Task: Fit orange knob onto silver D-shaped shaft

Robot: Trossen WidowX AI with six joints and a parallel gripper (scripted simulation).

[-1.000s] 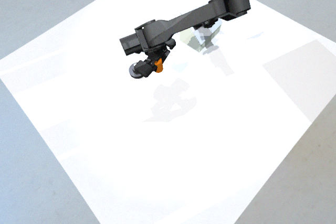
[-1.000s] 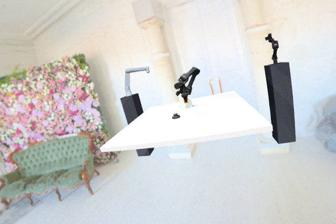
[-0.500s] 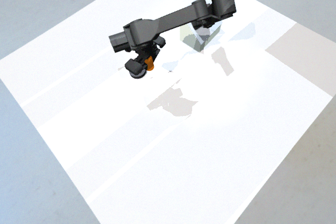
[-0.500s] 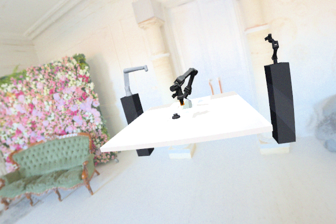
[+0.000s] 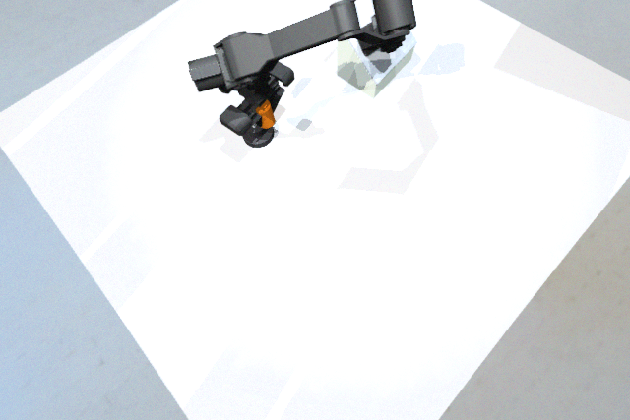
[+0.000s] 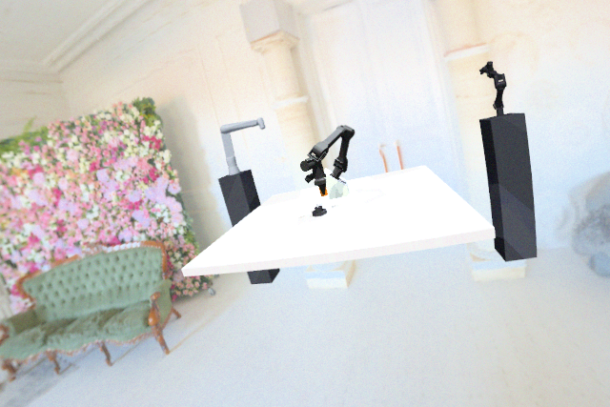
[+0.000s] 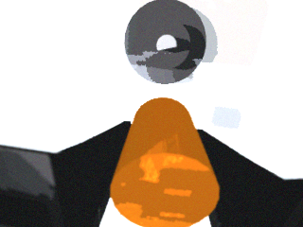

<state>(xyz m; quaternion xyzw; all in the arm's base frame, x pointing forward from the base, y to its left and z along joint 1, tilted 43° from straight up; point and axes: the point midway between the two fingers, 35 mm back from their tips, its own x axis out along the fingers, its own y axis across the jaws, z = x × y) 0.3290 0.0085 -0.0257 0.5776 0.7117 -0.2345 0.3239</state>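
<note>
The dark round pedestal lies 8 cm below my gripper tip, 5 cm to the right of it and 1 cm ahead of it. From my gripper tip the other things lie so: orange knob: 3 cm above.
</note>
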